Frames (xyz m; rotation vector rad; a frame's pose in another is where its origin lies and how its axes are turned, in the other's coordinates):
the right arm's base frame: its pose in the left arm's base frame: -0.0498 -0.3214 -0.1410 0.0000 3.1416 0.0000
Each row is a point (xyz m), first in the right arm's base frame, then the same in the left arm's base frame.
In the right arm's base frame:
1: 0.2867 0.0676 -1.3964
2: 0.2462 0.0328 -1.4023
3: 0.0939 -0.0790 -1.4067
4: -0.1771 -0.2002 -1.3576
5: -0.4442 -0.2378 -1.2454
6: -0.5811 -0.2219 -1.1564
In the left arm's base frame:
1: -0.3365 -0.2538 1.2554
2: -0.2960 -0.2886 1.2613
3: -0.1437 -0.4004 1.2657
4: 0.1273 -0.5216 1.2166
5: 0.3944 -0.5592 1.1044
6: 0.5313 -0.5433 1.0154

